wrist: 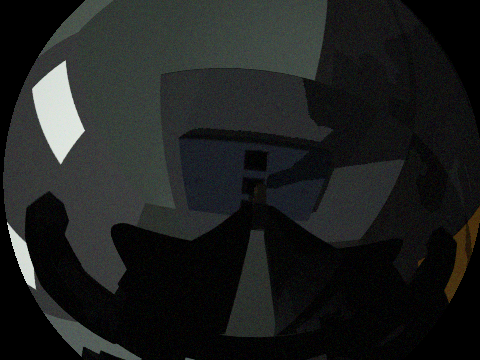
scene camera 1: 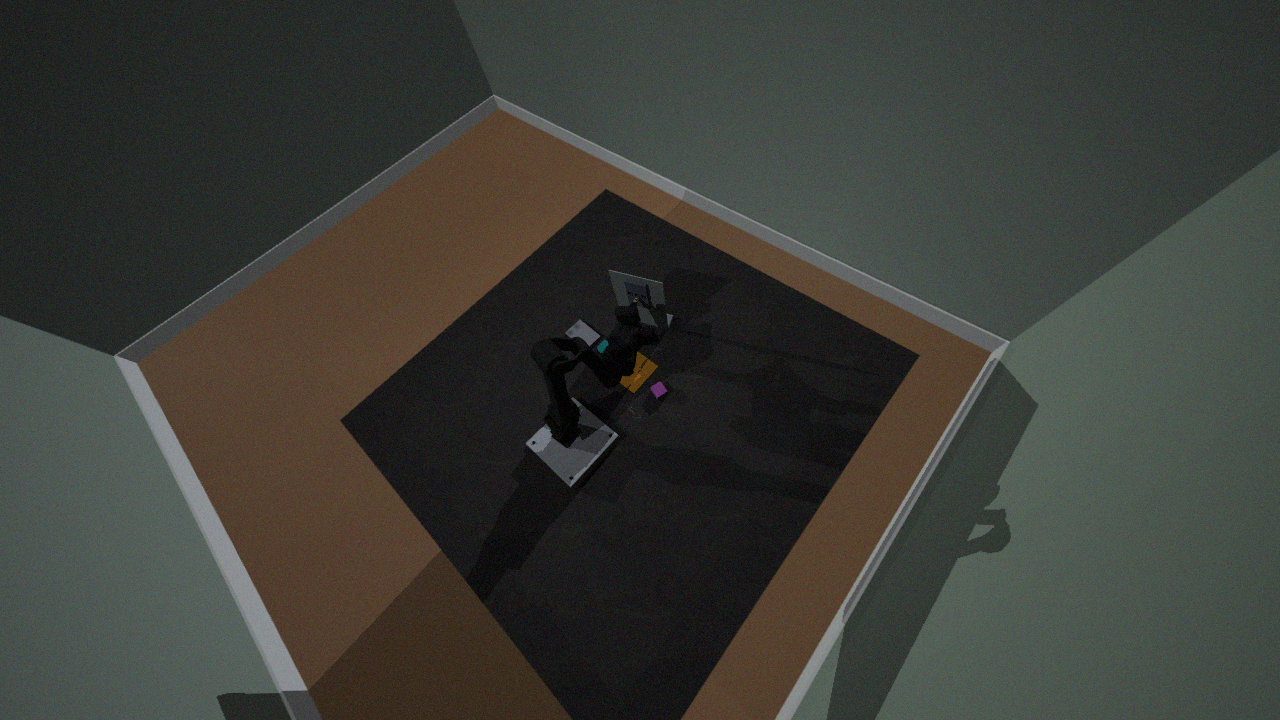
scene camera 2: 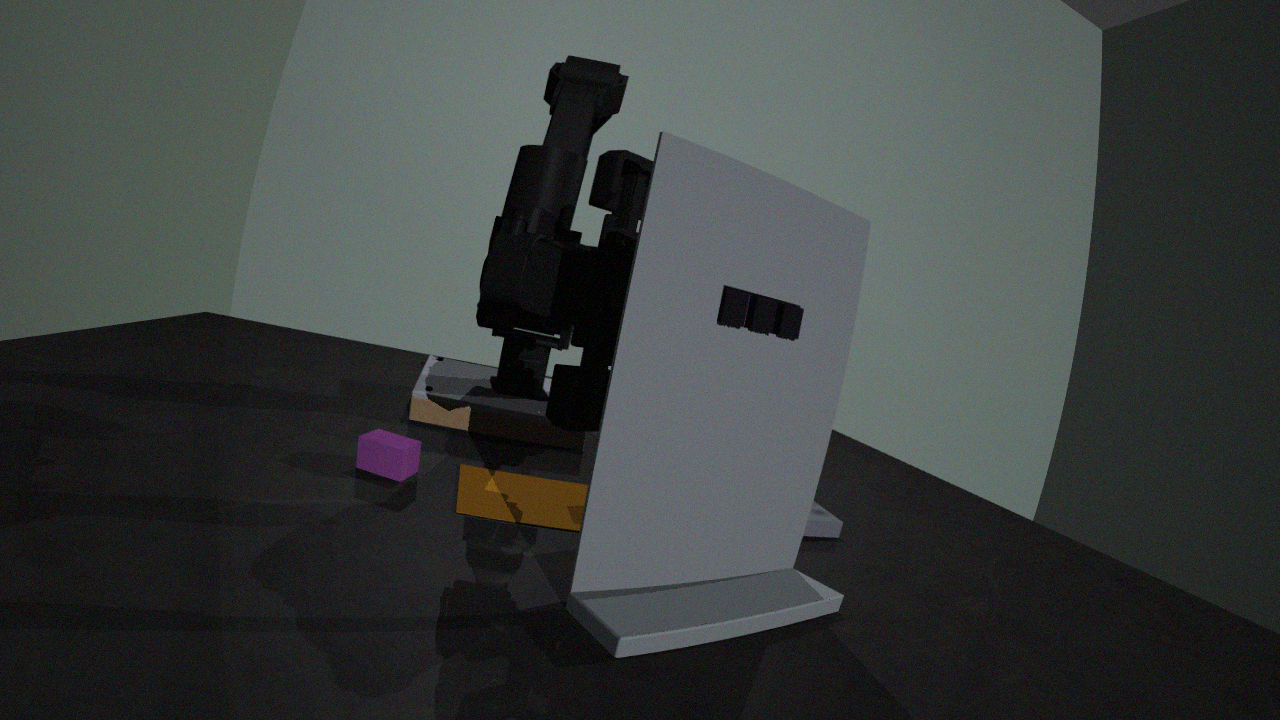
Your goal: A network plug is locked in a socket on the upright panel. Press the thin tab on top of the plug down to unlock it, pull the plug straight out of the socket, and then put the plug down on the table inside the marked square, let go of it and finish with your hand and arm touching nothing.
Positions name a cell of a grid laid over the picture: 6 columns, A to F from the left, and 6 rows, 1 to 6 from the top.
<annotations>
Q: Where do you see a flat grey tile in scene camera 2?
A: D5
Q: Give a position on an upright panel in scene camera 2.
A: D3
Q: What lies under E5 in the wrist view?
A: My gripper.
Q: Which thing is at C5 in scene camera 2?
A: An orange marked square.
</annotations>
